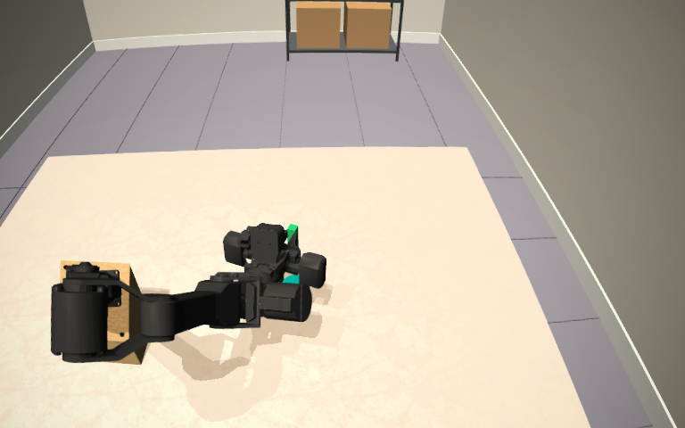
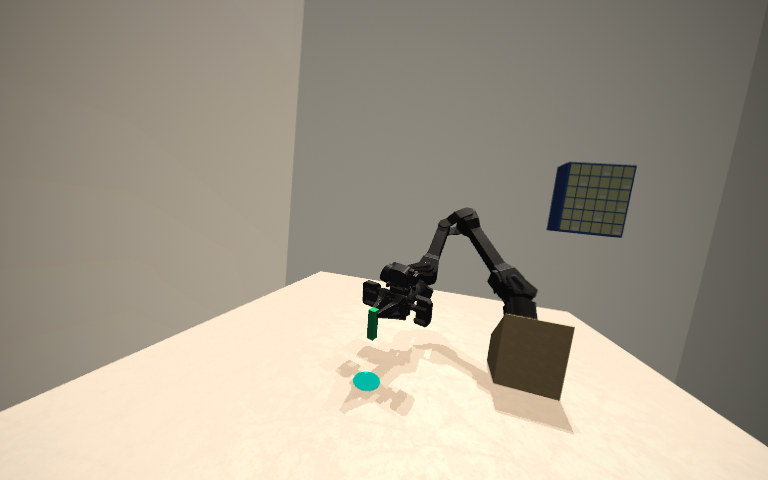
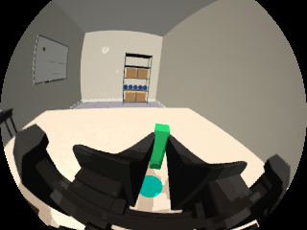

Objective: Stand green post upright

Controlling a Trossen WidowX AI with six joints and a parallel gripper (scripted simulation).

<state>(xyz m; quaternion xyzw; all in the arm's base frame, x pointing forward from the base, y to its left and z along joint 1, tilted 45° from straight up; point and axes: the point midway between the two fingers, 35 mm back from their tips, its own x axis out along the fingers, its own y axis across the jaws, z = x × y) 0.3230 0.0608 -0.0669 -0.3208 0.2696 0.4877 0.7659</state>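
The cyan circle lies 15 cm below my gripper tip. From my gripper tip the other things lie so: green post 2 cm below.
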